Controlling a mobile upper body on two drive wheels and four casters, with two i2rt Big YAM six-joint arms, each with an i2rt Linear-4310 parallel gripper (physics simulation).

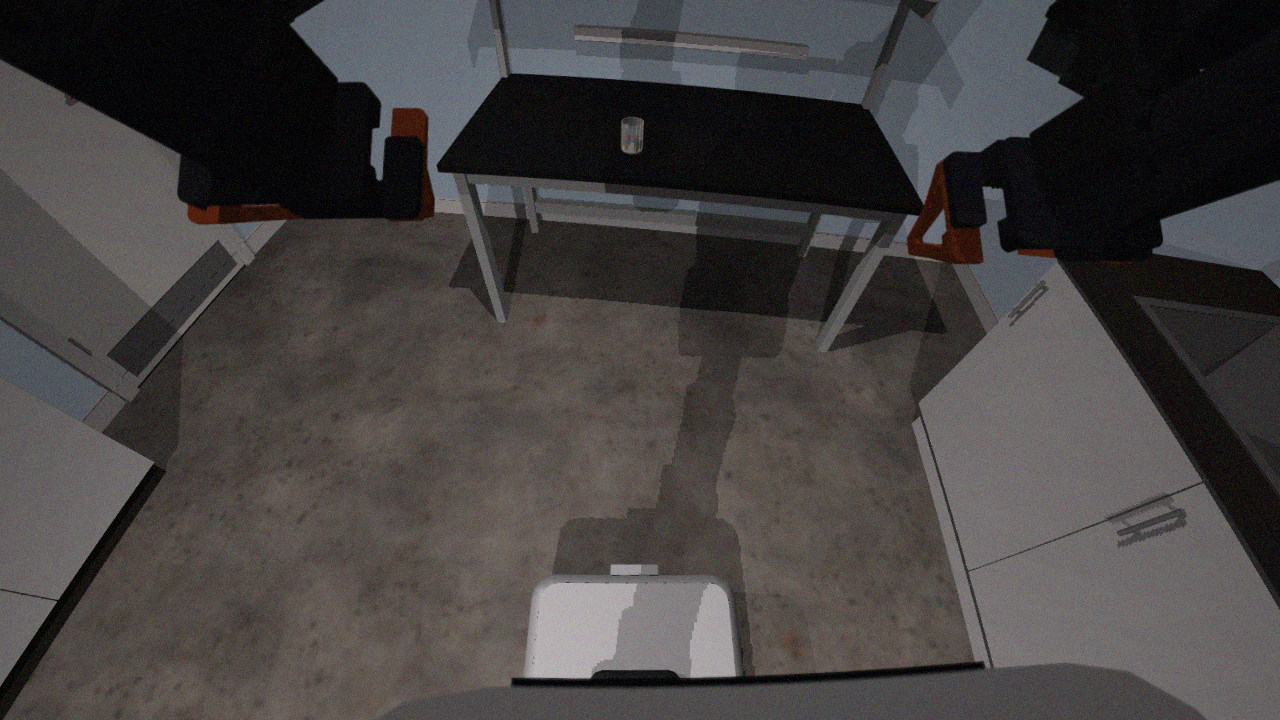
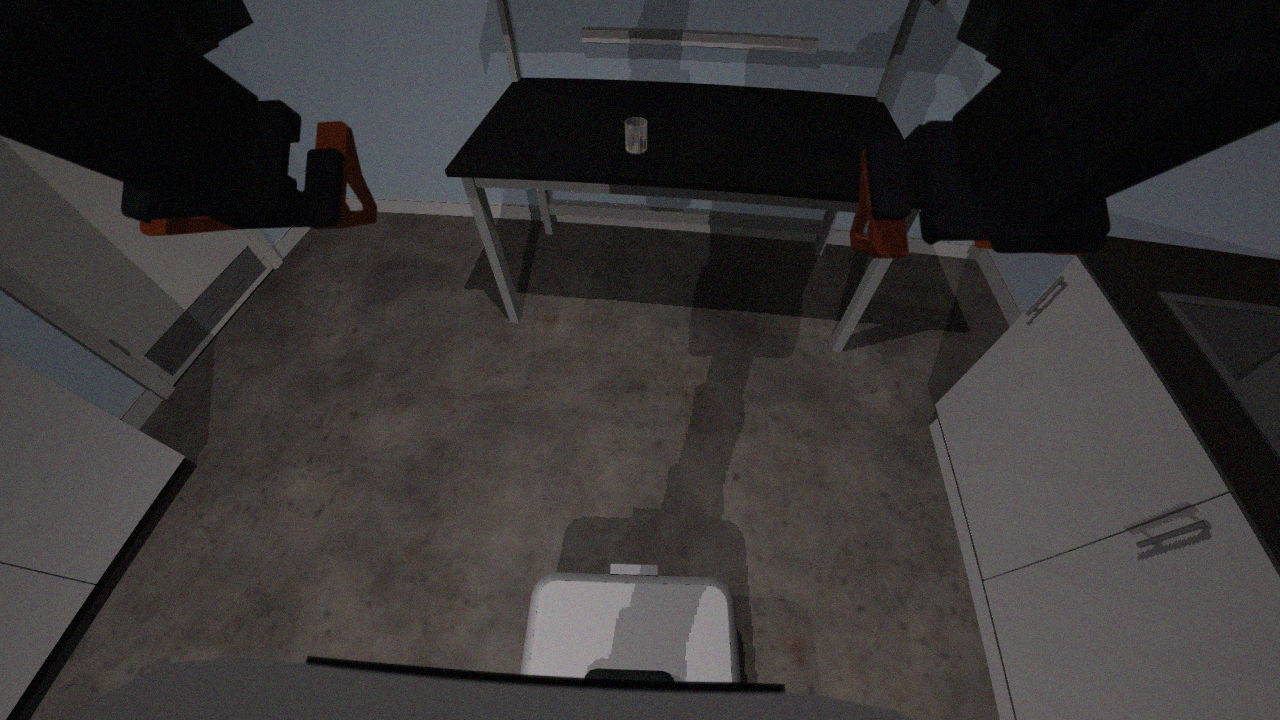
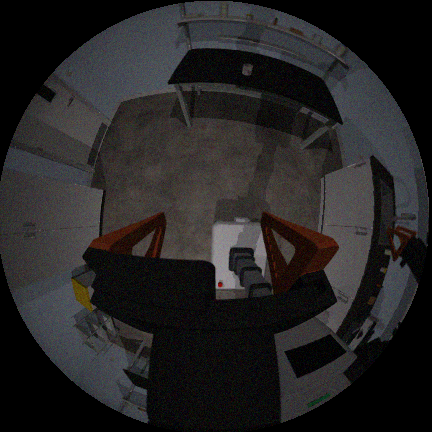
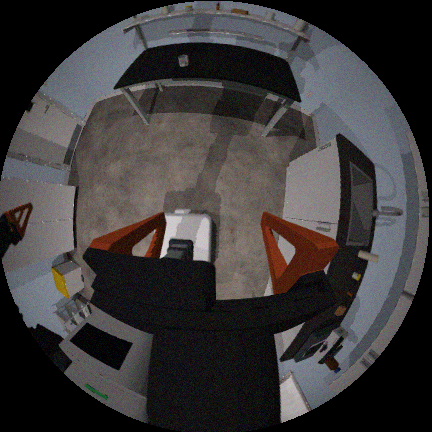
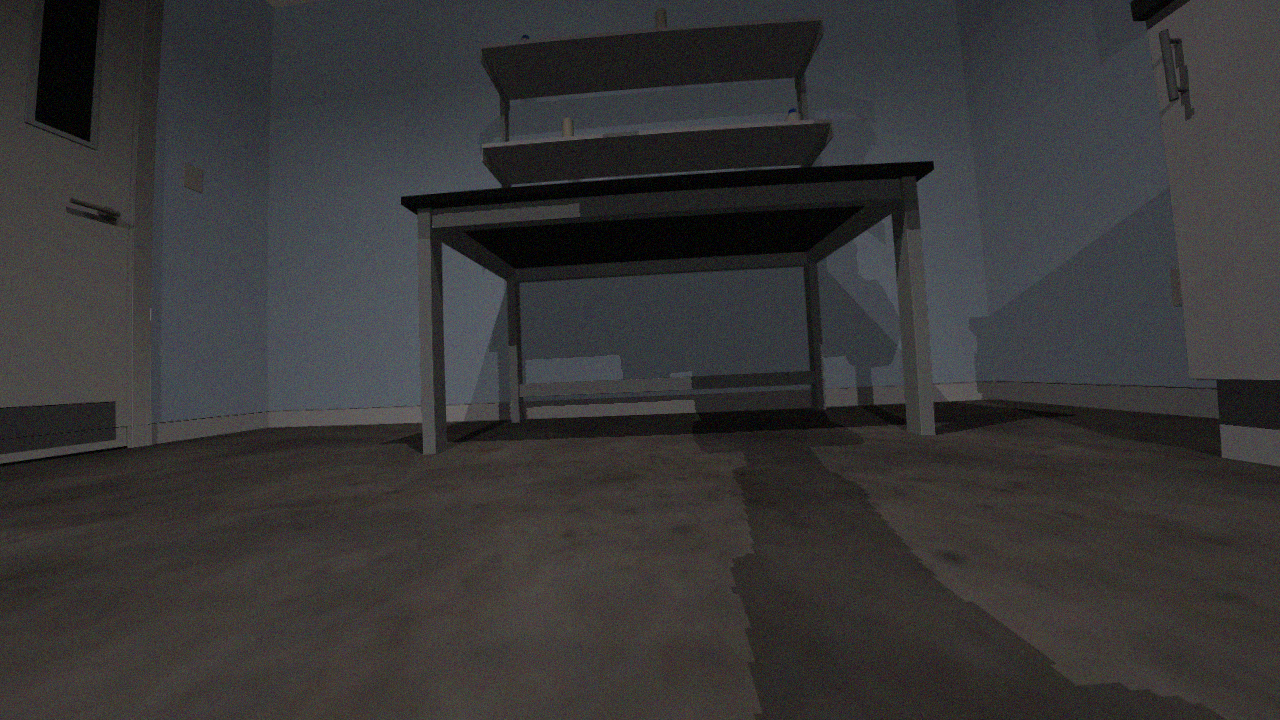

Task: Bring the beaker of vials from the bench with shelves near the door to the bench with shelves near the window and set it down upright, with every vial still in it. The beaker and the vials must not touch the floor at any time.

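The beaker of vials (image 1: 631,135) (image 2: 635,135) (image 3: 247,69) (image 4: 183,60), a small clear glass with faint contents, stands upright on the black-topped bench with shelves (image 1: 760,147) (image 2: 760,143) (image 3: 290,82) (image 4: 240,62) (image 5: 666,184), left of its middle. The vials are too small to count. My left gripper (image 3: 212,216) is open and empty, in the air on this side of the bench. My right gripper (image 4: 213,216) is open and empty too, also well away from the beaker. A bench near a window cannot be made out.
A door (image 5: 85,268) is left of the bench. White cabinets with a sink (image 1: 1065,429) (image 4: 312,185) stand at the right, another white cabinet (image 1: 62,501) (image 3: 50,225) at the left. The shelves (image 5: 653,62) above the bench hold small items. My white base (image 1: 635,626) is on the floor.
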